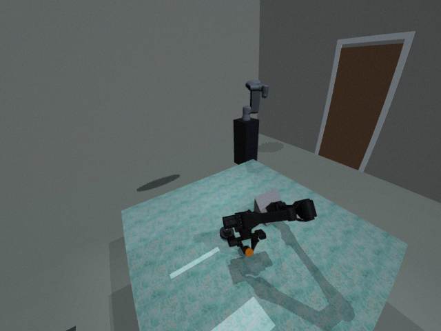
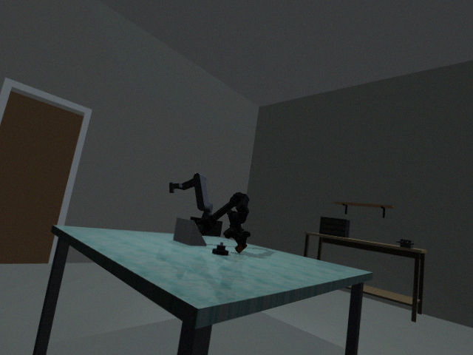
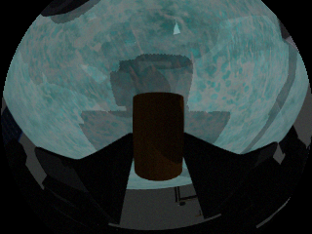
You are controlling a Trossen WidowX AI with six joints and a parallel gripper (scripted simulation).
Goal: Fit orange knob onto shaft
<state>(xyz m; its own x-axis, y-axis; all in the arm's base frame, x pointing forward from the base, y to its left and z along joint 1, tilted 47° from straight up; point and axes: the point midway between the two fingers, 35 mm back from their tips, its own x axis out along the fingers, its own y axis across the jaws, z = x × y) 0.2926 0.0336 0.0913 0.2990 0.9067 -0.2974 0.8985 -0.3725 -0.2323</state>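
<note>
Now: the round black pedestal 18 cm to the right of my gripper tip. Also, from my gripper tip: orange knob: 1 cm above.
</note>
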